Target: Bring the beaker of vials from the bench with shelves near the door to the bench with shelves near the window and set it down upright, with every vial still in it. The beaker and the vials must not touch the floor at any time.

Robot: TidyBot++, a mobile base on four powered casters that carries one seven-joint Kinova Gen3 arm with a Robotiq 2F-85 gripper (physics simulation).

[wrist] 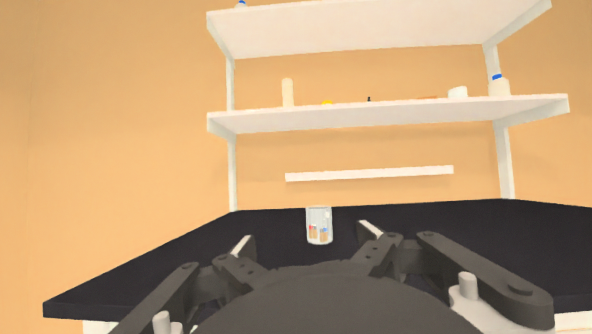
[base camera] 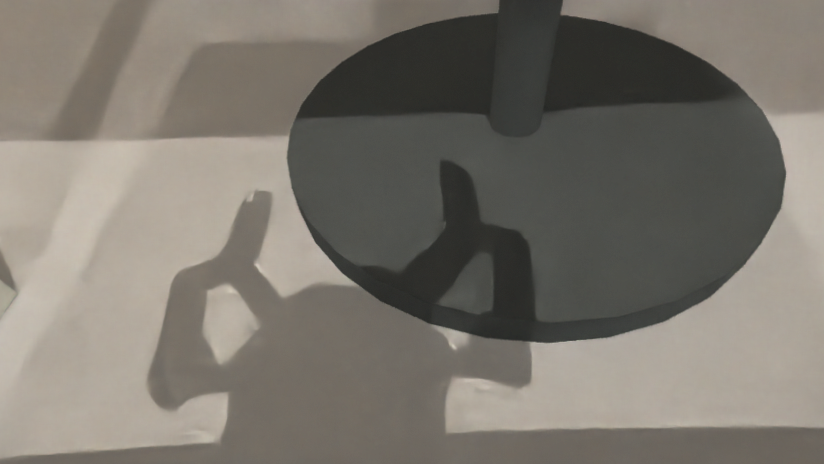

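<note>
The clear beaker (wrist: 319, 225) stands upright on the black top of the bench (wrist: 170, 255) in the wrist view, towards its back edge. Vials with orange-brown contents, one with a red cap and one with a blue cap, show inside it. My gripper (wrist: 306, 239) is open and empty, its fingers wide apart. The beaker shows between the two fingertips in the picture, but stands farther off, beyond them. The gripper does not show in the base camera view, where shadows fall on the floor. The bench by the window does not show.
A stool's round dark base (base camera: 634, 230) with its post (base camera: 518, 69) stands on the floor close ahead of the base. Above the bench are a lower shelf (wrist: 370, 116) and an upper shelf (wrist: 370, 30), with bottles, and a white wall strip (wrist: 370, 173).
</note>
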